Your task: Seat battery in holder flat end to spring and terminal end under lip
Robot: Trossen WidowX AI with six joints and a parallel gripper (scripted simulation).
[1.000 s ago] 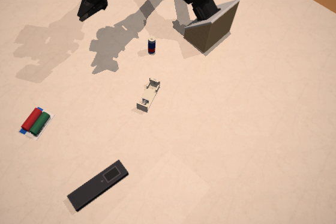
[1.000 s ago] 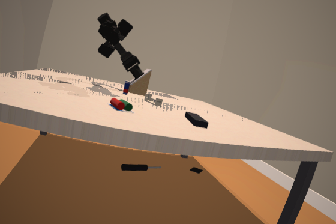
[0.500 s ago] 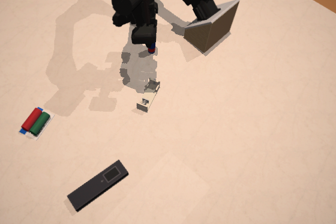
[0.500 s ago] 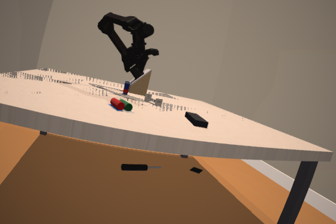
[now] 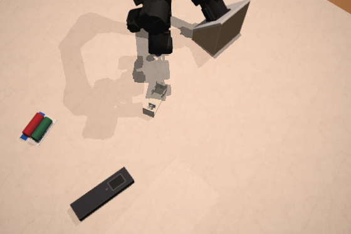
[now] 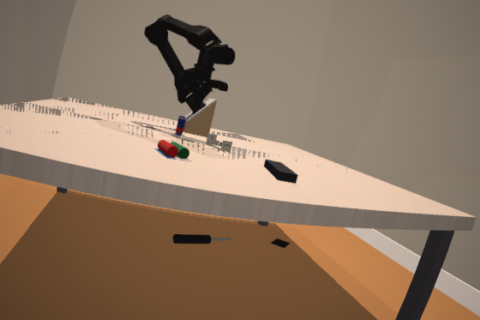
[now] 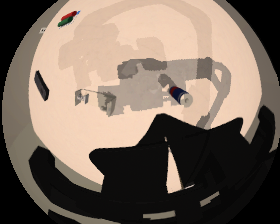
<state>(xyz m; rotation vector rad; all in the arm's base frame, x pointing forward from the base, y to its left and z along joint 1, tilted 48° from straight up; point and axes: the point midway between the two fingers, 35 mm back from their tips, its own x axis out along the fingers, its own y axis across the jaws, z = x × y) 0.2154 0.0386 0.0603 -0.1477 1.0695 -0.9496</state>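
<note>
The battery lies 3 cm behind my gripper tip, 4 cm to the right of it and 7 cm below it. From my gripper tip the other things lie so: flat black box 36 cm ahead, 23 cm to the left, 9 cm below; screwdriver 39 cm ahead, 8 cm to the left, 30 cm below; white card 40 cm ahead, 4 cm to the right, 10 cm below.
</note>
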